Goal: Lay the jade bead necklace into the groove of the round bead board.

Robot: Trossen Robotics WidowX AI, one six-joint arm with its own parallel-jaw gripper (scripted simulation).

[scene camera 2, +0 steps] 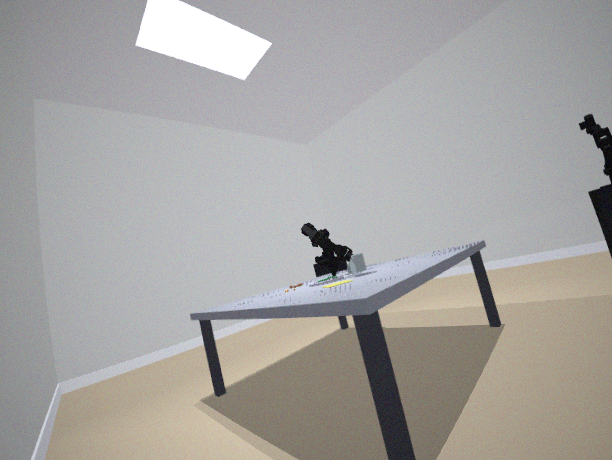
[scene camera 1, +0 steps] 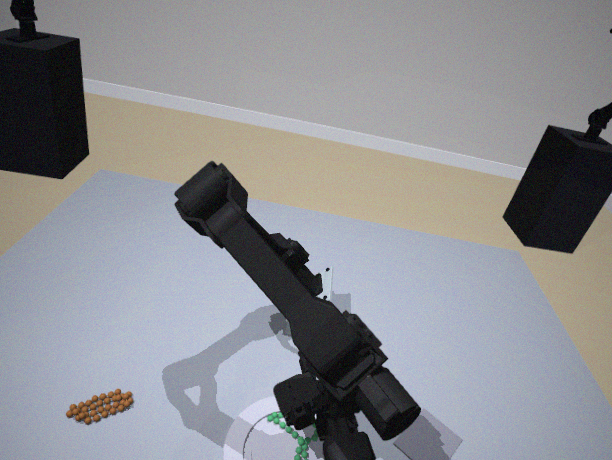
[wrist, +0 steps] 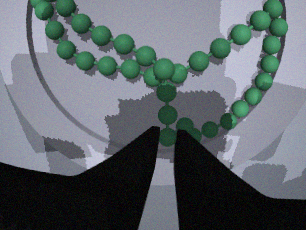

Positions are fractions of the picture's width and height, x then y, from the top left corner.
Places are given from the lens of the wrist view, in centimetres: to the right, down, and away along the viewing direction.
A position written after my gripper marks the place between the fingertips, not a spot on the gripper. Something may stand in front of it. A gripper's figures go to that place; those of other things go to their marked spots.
my gripper (wrist: 0.55, 0.59): 1, 1, 10
round bead board (wrist: 0.43, 0.46): -1, 0, 10
